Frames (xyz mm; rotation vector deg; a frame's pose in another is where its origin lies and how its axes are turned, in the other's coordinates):
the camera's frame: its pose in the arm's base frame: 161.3 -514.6 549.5 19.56 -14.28 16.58
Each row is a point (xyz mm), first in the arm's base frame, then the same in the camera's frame.
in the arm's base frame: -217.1 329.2 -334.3
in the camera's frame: -406.4 624.1 -1040.0
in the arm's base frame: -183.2 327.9 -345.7
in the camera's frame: -378.5 608.8 -1056.4
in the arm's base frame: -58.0 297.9 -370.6
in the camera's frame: -276.4 534.7 -1092.1
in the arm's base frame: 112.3 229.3 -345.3
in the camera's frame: -127.1 425.9 -1076.5
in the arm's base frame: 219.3 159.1 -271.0
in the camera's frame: -23.0 350.2 -1003.7
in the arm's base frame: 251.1 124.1 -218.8
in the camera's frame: 13.3 323.7 -949.4
